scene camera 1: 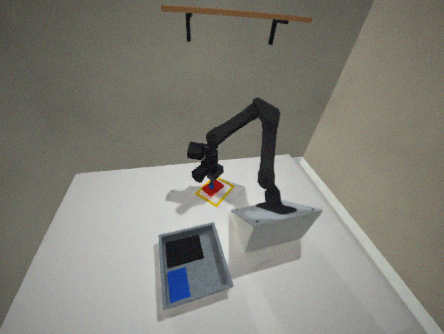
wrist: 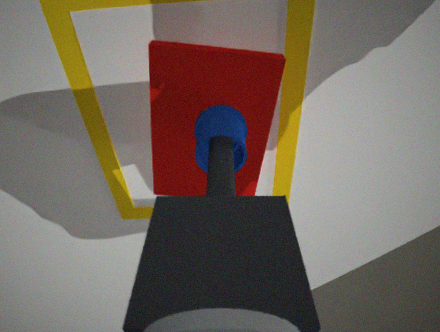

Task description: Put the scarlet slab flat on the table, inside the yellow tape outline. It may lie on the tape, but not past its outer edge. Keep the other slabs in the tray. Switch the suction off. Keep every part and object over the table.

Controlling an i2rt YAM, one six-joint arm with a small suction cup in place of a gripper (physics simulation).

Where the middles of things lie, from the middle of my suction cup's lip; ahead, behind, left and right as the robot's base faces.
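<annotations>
Black slab (scene camera 1: 188,249): 19 cm ahead of my suction cup, 28 cm to the left, 2 cm below. Grey tray (scene camera 1: 209,275): 16 cm ahead of my suction cup, 34 cm to the left. Scarlet slab (wrist: 185,79): 1 cm behind my suction cup, 1 cm below. Going by their middles, of the things named here the scarlet slab is nearest to my suction cup.
</annotations>
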